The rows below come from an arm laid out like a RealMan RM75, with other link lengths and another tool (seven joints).
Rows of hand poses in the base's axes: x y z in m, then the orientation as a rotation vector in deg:
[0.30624 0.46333 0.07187 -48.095 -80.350 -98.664]
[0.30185 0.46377 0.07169 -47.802 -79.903 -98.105]
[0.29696 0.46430 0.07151 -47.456 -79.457 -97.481]
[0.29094 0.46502 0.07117 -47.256 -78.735 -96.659]
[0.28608 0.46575 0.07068 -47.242 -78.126 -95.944]
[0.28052 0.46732 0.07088 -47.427 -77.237 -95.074]
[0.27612 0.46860 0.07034 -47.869 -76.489 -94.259]
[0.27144 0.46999 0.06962 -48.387 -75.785 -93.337]
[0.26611 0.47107 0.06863 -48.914 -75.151 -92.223]
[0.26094 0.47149 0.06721 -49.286 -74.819 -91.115]
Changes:
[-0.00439 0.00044 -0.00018 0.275 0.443 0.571]
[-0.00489 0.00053 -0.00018 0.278 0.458 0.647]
[-0.00602 0.00072 -0.00034 0.357 0.775 0.702]
[-0.00486 0.00073 -0.00049 0.233 0.726 0.513]
[-0.00556 0.00157 0.00020 0.299 1.044 0.504]
[-0.00440 0.00128 -0.00054 0.110 1.035 0.304]
[-0.00468 0.00139 -0.00072 0.019 1.099 0.326]
[-0.00533 0.00108 -0.00099 -0.083 1.169 0.446]
[-0.00517 0.00042 -0.00142 -0.218 0.936 0.531]

